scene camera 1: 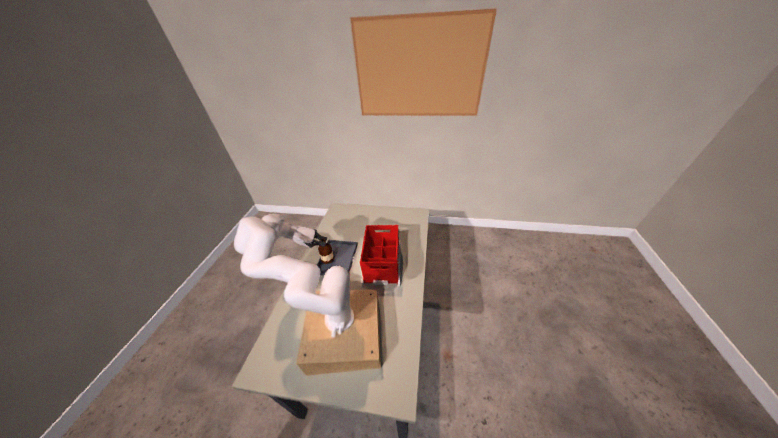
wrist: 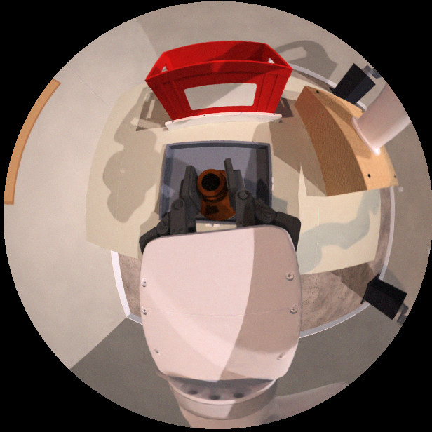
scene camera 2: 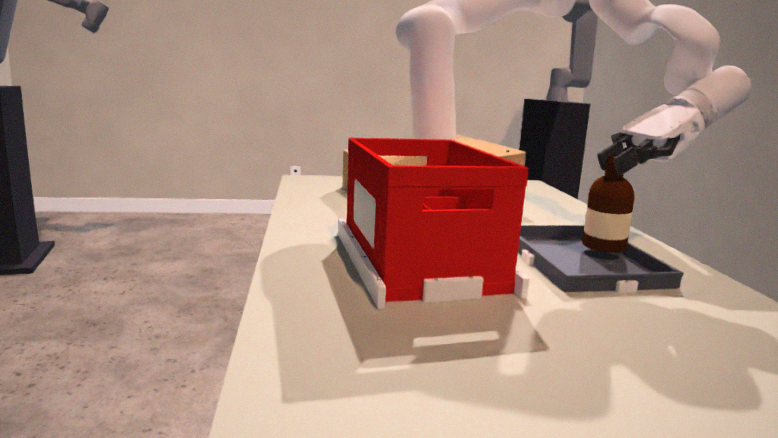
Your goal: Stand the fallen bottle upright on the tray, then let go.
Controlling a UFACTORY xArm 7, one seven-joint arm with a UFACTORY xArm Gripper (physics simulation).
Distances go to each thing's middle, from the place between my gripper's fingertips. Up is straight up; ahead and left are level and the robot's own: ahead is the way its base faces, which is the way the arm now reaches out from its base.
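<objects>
With the brown bottle (scene camera 2: 609,210) as my reference, my gripper is now 60 mm above it and 20 mm to the right of it.
</objects>
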